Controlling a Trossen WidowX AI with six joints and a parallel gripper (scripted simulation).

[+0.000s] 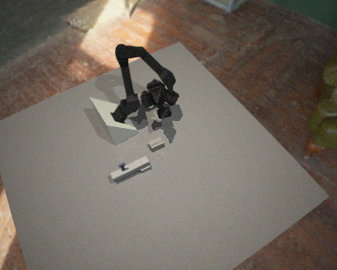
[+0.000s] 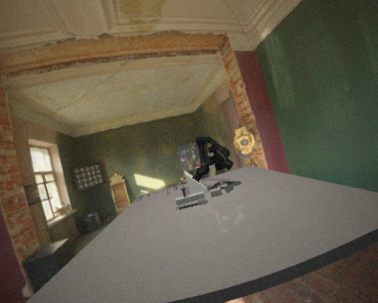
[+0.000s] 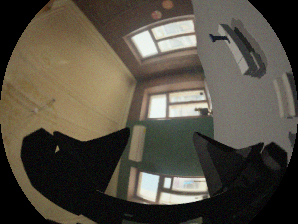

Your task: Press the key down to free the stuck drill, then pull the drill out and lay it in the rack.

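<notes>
Right now my gripper tip is 240 mm to the left of the blue key, 180 mm above it and 70 mm short of it. Round my gripper tip: light grey fixture block (230 mm below, 210 mm to the right, 70 mm ahead); drill (220 mm below, 190 mm to the right, 70 mm ahead).
</notes>
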